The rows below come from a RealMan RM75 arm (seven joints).
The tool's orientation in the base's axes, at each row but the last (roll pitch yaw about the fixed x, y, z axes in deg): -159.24, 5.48, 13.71; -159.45, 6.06, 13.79; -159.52, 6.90, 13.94; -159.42, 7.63, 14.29; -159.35, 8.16, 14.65; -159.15, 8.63, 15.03; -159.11, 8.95, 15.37; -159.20, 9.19, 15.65; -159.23, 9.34, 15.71; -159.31, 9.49, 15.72; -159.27, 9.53, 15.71
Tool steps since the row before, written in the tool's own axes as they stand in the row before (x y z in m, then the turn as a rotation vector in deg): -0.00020, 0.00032, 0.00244, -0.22, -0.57, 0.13; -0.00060, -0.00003, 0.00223, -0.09, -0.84, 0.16; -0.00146, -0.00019, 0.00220, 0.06, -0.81, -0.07; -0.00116, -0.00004, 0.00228, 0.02, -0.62, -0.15; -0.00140, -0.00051, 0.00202, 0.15, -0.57, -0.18; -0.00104, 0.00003, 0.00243, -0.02, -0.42, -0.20; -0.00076, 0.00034, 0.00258, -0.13, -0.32, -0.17; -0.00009, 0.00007, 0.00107, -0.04, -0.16, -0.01; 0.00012, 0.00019, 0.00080, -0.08, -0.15, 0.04; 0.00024, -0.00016, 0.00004, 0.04, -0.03, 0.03; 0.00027, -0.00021, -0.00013, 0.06, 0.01, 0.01
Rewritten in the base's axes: -0.00055, 0.00045, -0.00236, -0.34, 0.51, 0.10; -0.00099, 0.00059, -0.00200, -0.27, 0.80, 0.15; -0.00187, 0.00051, -0.00180, -0.08, 0.74, 0.34; -0.00159, 0.00046, -0.00195, -0.06, 0.53, 0.35; -0.00188, 0.00074, -0.00149, 0.08, 0.51, 0.34; -0.00154, 0.00045, -0.00210, -0.05, 0.32, 0.34; -0.00126, 0.00028, -0.00238, -0.15, 0.21, 0.29; -0.00033, 0.00023, -0.00100, -0.07, 0.13, 0.07; -0.00004, 0.00010, -0.00082, -0.12, 0.13, 0.03; 0.00019, 0.00022, -0.00002, 0.02, 0.05, -0.02; 0.00025, 0.00023, 0.00015, 0.06, 0.01, -0.02
